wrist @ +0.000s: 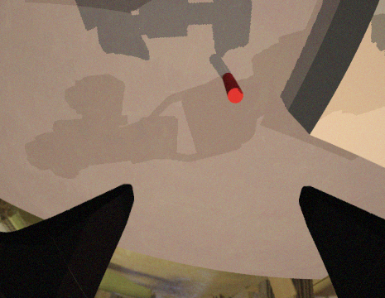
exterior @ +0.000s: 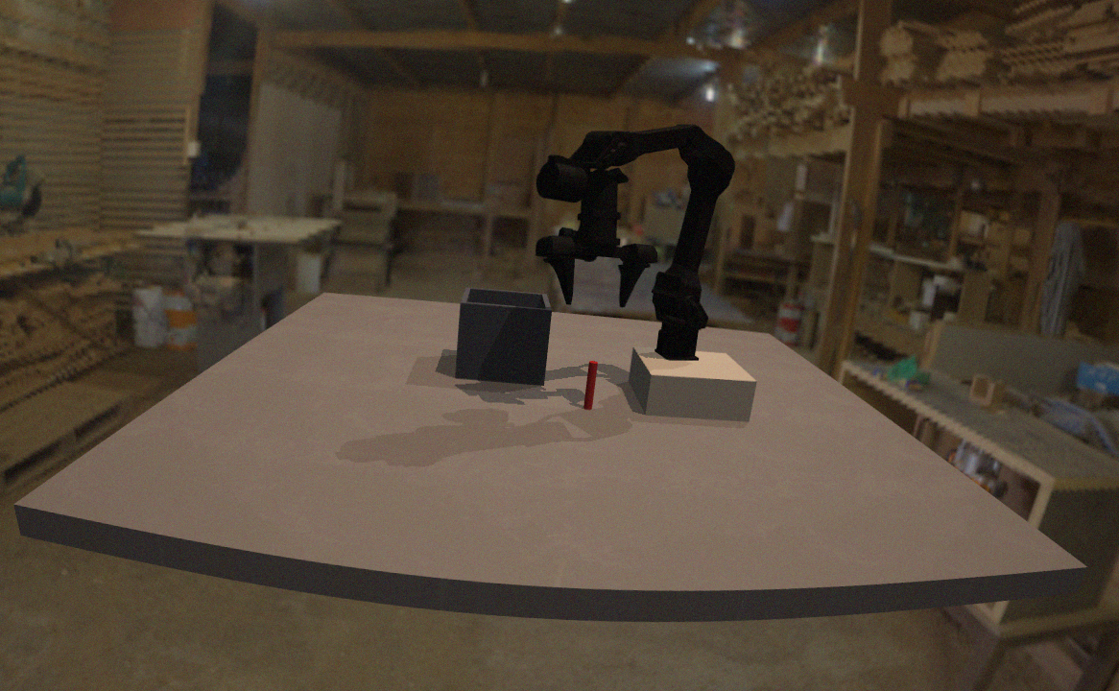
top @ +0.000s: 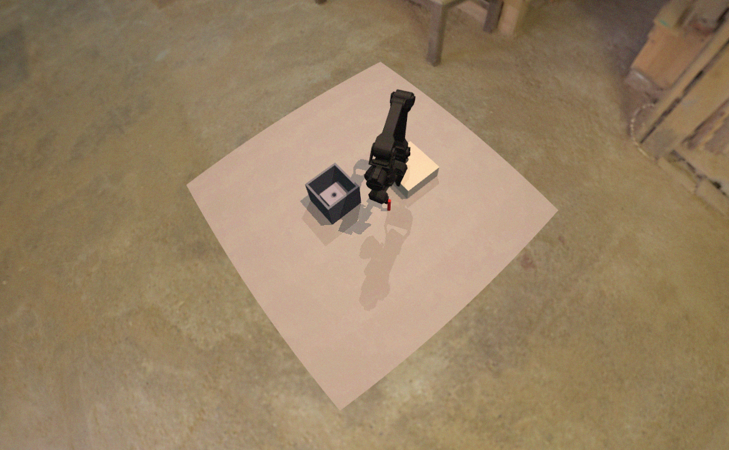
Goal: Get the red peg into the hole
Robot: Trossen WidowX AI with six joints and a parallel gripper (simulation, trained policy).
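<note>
My gripper tip is 20 mm past the red peg, 20 mm to the left of it and 140 mm above it. From my gripper tip the other things lie so: plate (90 mm ahead, 230 mm to the right, 130 mm below).
</note>
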